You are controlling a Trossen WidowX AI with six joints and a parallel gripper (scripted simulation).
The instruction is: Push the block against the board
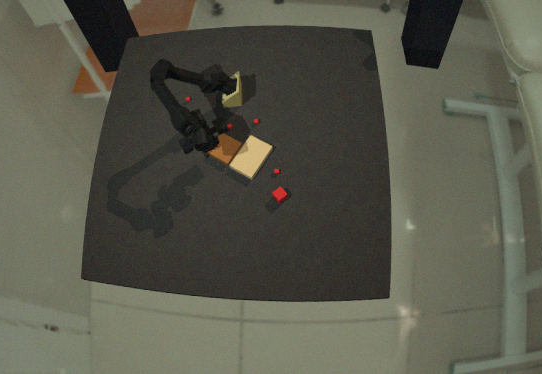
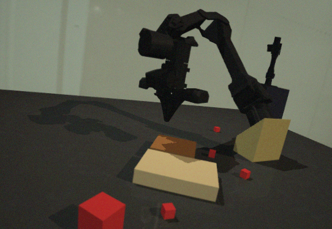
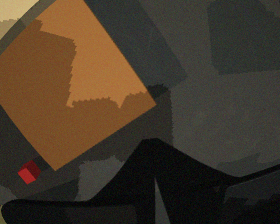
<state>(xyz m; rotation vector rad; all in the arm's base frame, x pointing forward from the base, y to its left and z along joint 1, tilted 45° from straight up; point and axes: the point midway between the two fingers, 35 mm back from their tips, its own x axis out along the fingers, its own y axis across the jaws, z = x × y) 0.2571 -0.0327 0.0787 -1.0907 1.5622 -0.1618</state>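
Right now the square brown block is 70 mm to the left of my gripper tip and 50 mm below it. From my gripper tip the other things lie so: red cube (180 mm ahead, 290 mm to the left, 50 mm below); then cream board (30 mm ahead, 170 mm to the left, 50 mm below).
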